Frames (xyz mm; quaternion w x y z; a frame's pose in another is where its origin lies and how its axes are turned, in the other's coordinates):
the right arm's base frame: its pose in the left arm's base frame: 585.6 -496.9 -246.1 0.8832 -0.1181 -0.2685 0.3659
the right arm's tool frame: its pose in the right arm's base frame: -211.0 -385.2 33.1 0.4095 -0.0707 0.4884 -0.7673
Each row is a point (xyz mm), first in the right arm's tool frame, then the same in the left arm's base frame.
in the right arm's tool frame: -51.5 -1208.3 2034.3
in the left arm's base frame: 424.8 -1420.5 2155.3
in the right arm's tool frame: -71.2 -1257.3 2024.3
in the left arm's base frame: 373.3 -1412.9 2168.9
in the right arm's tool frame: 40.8 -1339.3 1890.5
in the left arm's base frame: 265.5 -1525.3 2055.2
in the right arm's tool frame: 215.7 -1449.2 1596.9
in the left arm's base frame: 78.3 -1685.9 1794.4
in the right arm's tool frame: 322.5 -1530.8 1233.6
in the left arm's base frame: -125.3 -1765.6 1474.6
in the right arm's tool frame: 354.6 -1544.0 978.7
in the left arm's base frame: -236.8 -1769.2 1242.8
